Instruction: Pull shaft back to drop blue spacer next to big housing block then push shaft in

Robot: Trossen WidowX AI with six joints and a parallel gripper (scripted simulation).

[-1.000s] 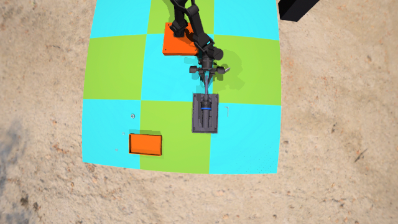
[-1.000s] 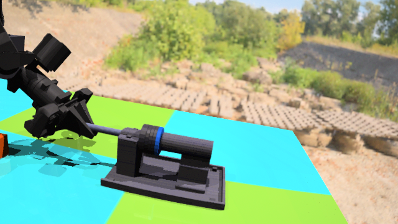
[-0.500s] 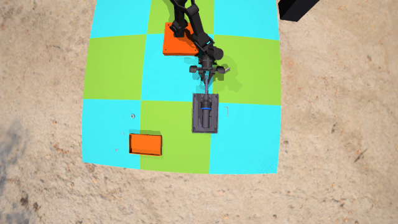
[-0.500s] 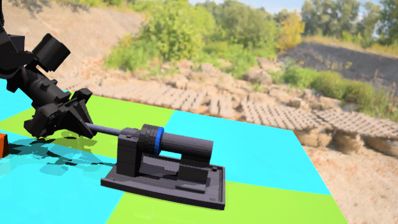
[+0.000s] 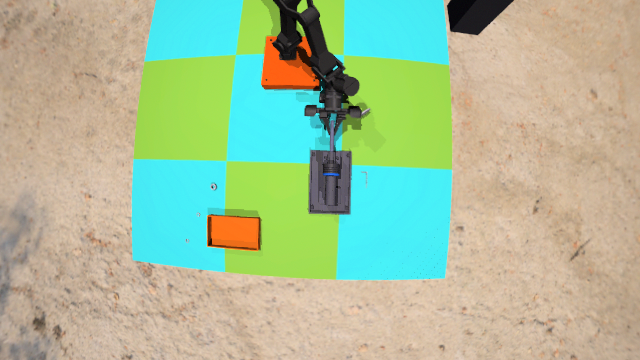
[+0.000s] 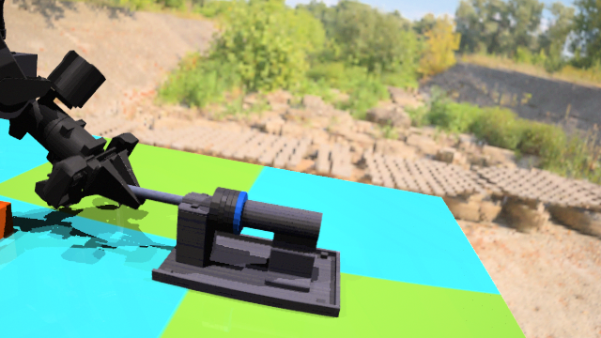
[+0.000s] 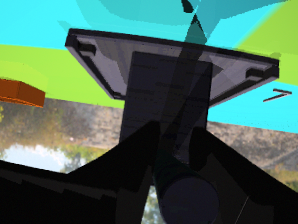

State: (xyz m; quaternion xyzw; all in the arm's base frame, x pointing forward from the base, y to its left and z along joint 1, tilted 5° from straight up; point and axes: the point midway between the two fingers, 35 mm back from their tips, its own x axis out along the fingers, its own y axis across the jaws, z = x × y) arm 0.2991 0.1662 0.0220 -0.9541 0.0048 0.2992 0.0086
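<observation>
Now: the shaft 60 mm ahead of my gripper tip and 20 mm above it. Round my gripper tip: blue spacer: 140 mm ahead, 20 mm above; black spacer: 120 mm ahead, 20 mm above; nut: 190 mm ahead, 440 mm to the right, 60 mm below.
</observation>
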